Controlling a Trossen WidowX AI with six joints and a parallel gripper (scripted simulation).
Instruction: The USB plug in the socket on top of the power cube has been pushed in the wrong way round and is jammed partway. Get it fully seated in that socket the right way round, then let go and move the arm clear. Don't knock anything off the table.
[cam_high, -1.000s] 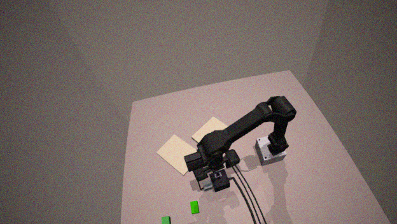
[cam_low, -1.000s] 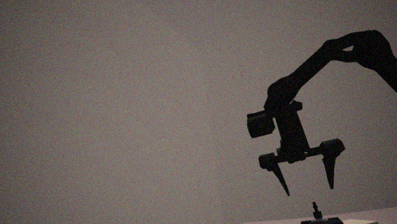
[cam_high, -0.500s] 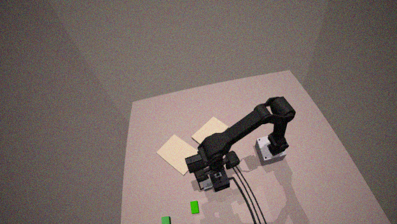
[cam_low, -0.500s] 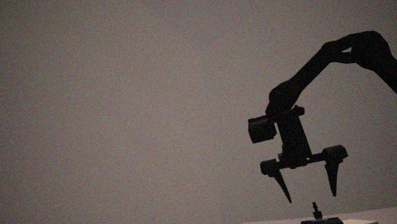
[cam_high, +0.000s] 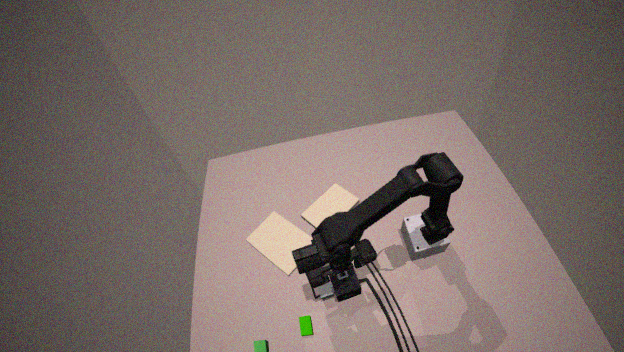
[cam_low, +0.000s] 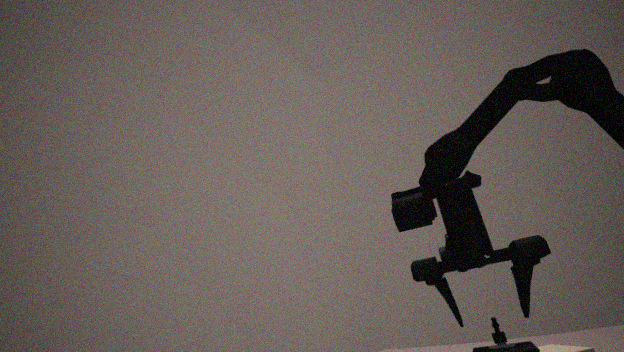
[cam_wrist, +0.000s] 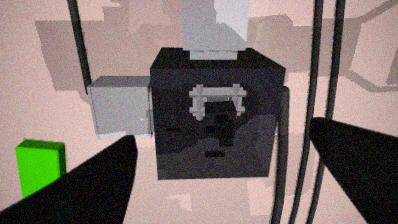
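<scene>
The USB plug lies 2 cm below my gripper tip.
</scene>
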